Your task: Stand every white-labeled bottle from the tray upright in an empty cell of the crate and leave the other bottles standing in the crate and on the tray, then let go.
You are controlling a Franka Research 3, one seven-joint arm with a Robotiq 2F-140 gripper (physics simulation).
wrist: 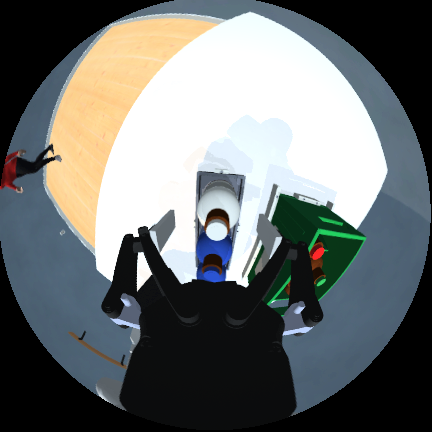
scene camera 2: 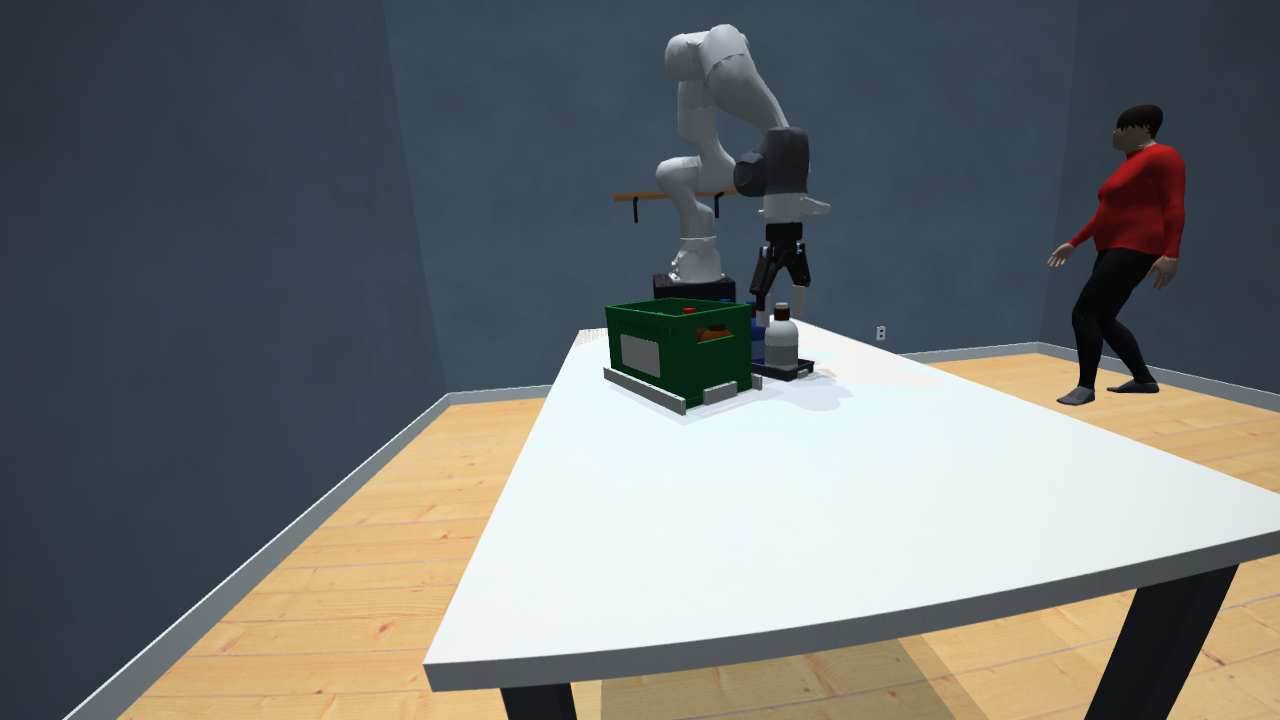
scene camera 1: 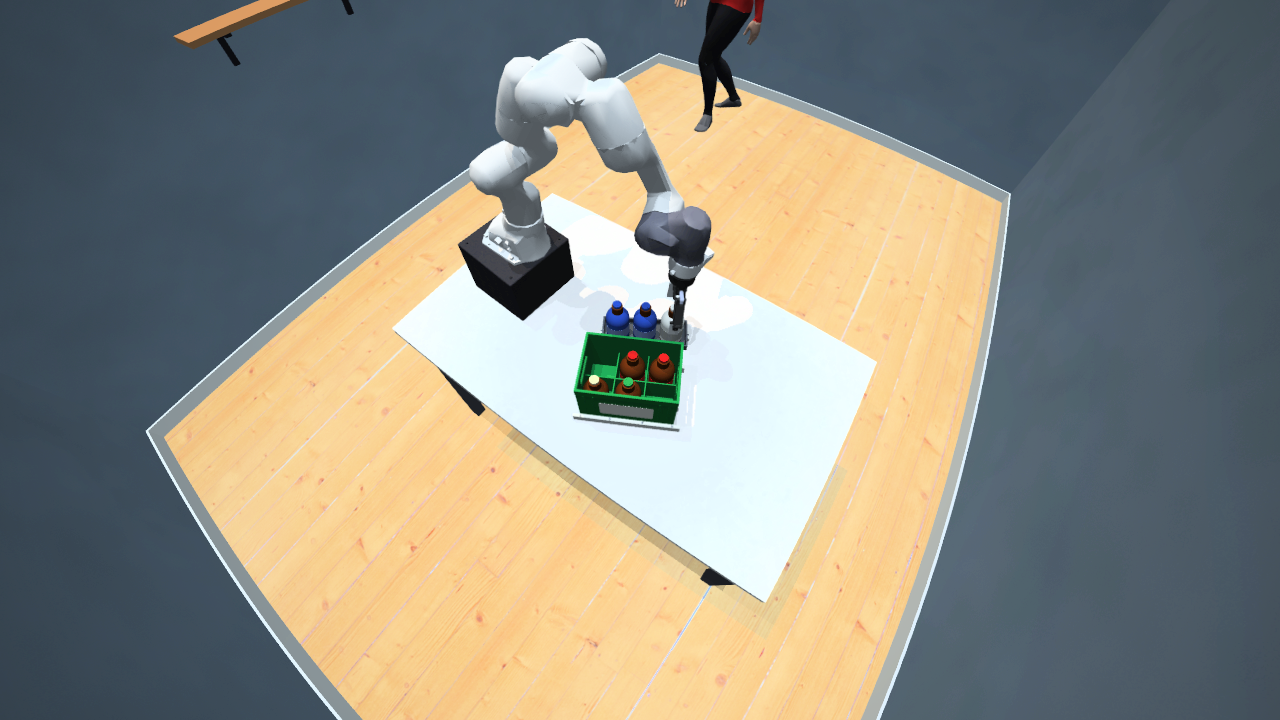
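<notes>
One white-labeled bottle (scene camera 1: 668, 325) (scene camera 2: 781, 342) (wrist: 218, 199) stands upright at the end of the tray (scene camera 2: 787, 372) (wrist: 203, 179). Two blue bottles (scene camera 1: 617, 318) (scene camera 1: 644, 320) (wrist: 214, 246) stand beside it in a row. The green crate (scene camera 1: 586, 403) (scene camera 2: 678, 360) (wrist: 300, 215) has six cells. Two red-capped brown bottles (scene camera 1: 631, 365) (scene camera 1: 662, 368), a cream-capped one (scene camera 1: 594, 385) and a green-capped one (scene camera 1: 628, 386) stand in it. In scene camera 1 the back-left and front-right cells look empty. My gripper (scene camera 2: 781, 307) (wrist: 215, 220) is open, fingers apart on either side of the white bottle's cap, near cap height.
The crate stands close beside the tray, between low light rails (scene camera 1: 626, 422) (scene camera 2: 644, 391) on the white table (scene camera 1: 760, 429) (scene camera 2: 805, 501). The arm's black base (scene camera 1: 519, 277) is at the table's far left in scene camera 1. A person in red (scene camera 2: 1141, 201) stands beyond the table.
</notes>
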